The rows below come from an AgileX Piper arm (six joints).
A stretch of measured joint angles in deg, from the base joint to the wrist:
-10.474 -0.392 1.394 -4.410 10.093 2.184
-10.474 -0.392 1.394 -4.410 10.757 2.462
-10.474 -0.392 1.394 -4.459 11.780 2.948
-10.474 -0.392 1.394 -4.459 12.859 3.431
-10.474 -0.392 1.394 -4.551 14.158 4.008
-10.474 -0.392 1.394 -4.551 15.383 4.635
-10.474 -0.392 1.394 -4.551 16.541 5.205
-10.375 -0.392 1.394 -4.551 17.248 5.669
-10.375 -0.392 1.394 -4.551 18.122 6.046
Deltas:
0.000 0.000 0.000 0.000 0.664 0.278
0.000 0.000 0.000 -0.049 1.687 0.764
0.000 0.000 0.000 -0.049 2.766 1.247
0.000 0.000 0.000 -0.141 4.065 1.824
0.000 0.000 0.000 -0.141 5.290 2.451
0.000 0.000 0.000 -0.141 6.448 3.021
0.099 0.000 0.000 -0.141 7.155 3.485
0.099 0.000 0.000 -0.141 8.029 3.862

